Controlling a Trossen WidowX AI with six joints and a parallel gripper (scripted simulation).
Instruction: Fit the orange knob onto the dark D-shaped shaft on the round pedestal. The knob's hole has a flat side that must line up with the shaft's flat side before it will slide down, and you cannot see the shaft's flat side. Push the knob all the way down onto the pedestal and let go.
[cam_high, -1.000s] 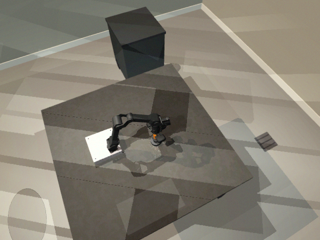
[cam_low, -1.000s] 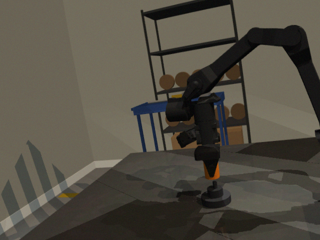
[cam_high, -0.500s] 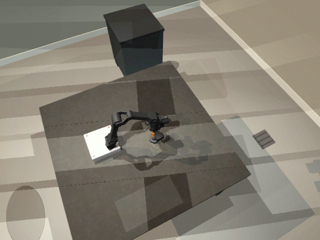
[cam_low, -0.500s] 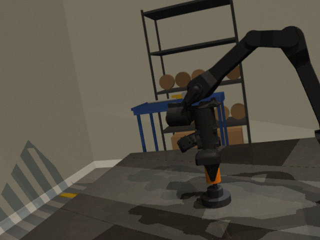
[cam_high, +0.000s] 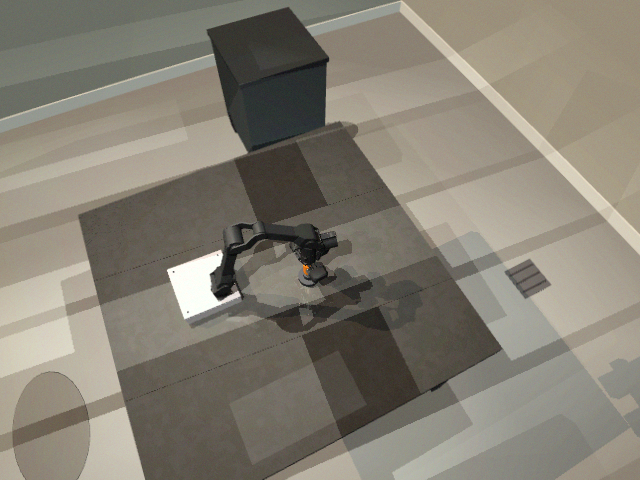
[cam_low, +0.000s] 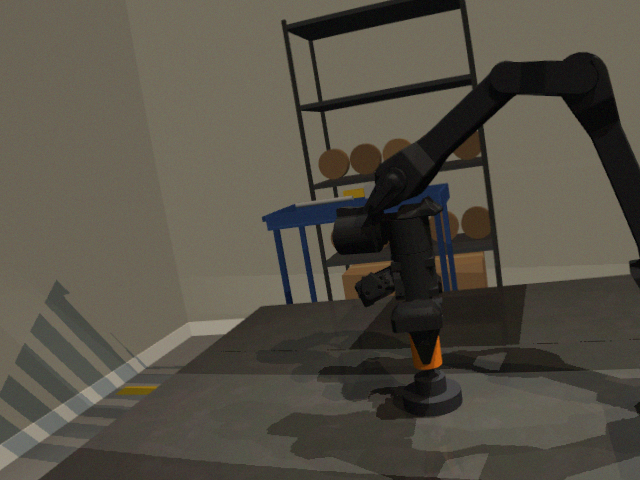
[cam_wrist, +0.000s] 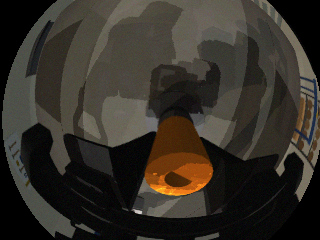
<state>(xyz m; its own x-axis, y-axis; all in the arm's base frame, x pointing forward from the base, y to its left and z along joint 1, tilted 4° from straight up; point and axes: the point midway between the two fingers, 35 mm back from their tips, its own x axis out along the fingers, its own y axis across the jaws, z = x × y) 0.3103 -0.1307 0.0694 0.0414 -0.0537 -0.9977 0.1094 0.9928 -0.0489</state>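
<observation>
My gripper tip is 2 cm below the orange knob. From my gripper tip the other things lie so: round dark pedestal 4 cm below.
</observation>
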